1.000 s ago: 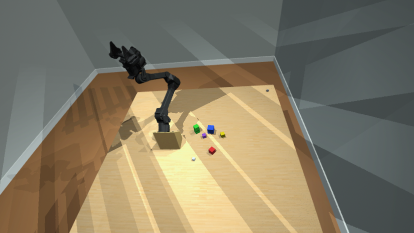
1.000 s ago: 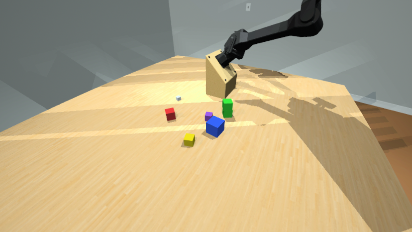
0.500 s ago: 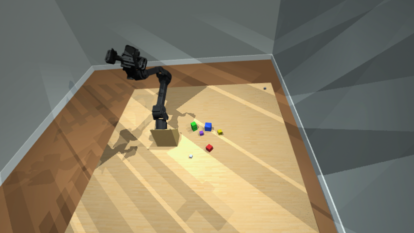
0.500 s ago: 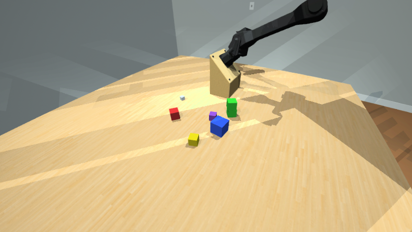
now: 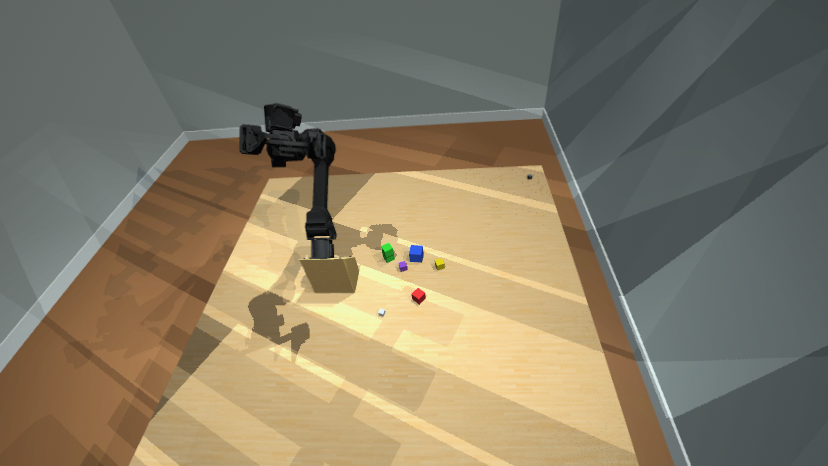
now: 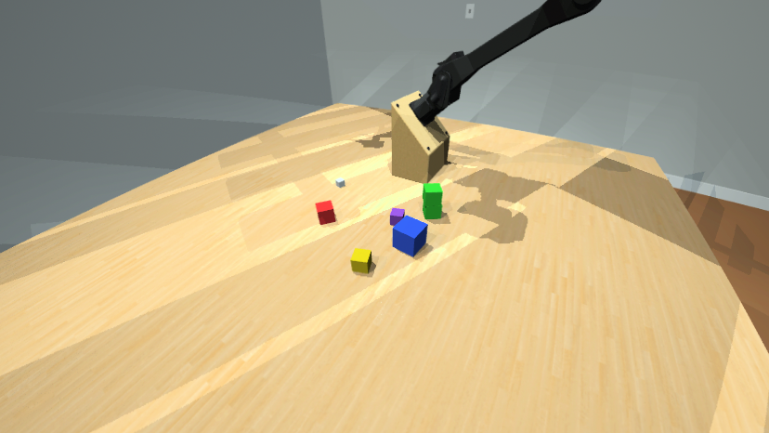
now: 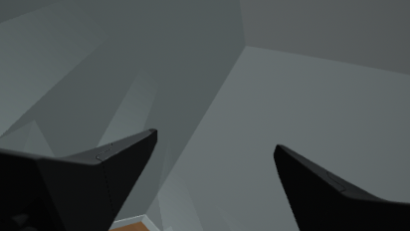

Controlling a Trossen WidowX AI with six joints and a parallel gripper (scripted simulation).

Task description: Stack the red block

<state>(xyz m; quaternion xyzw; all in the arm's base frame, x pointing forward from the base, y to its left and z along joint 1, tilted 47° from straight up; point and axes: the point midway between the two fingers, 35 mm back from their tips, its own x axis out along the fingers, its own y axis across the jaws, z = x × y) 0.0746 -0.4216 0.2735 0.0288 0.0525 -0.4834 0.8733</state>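
My gripper tip is now 22 cm short of the red block, 5 cm to the right of it and 64 cm above it. Also, from my gripper tip: blue block: 20 cm ahead, 23 cm to the left, 64 cm below; then small purple block: 15 cm ahead, 18 cm to the left, 64 cm below; then tiny white cube: 10 cm ahead, 1 cm to the right, 65 cm below.
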